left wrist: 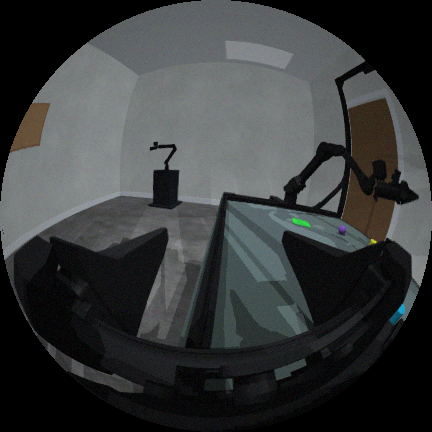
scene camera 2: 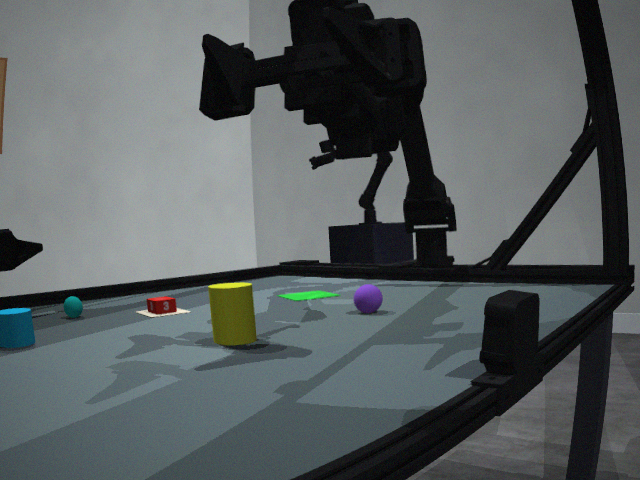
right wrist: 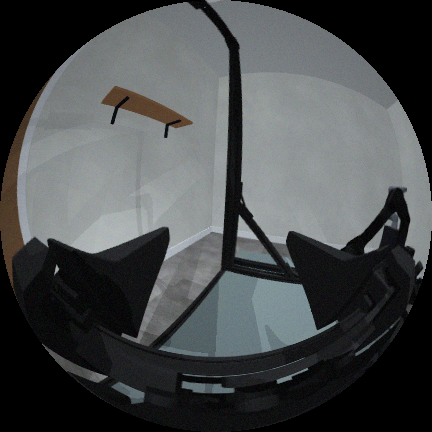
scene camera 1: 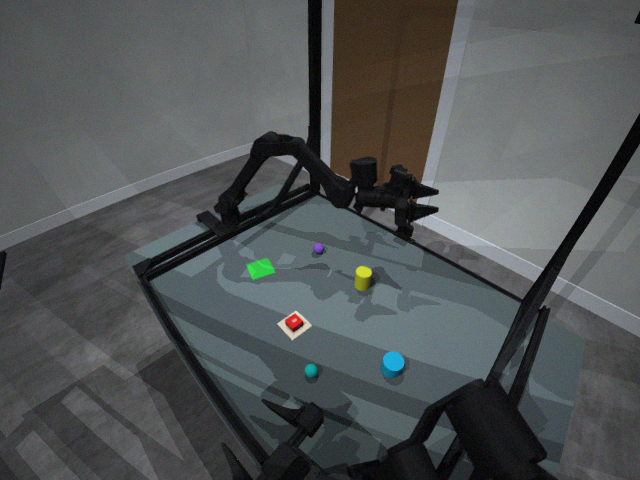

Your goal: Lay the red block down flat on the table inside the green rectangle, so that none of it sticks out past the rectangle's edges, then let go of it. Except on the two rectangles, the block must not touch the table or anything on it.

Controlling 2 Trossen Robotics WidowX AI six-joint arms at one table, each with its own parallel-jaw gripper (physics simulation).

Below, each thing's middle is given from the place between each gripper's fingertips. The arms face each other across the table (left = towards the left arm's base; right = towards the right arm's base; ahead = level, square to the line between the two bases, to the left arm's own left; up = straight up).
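Labels:
My right gripper is 17 cm short of the yellow cylinder (scene camera 2: 231,304), 8 cm to the left of the cylinder and 22 cm above it. My left hand, meanwhile, is 450 mm past the yellow cylinder, and it is also 130 mm to the left of the cylinder and 70 mm above it.

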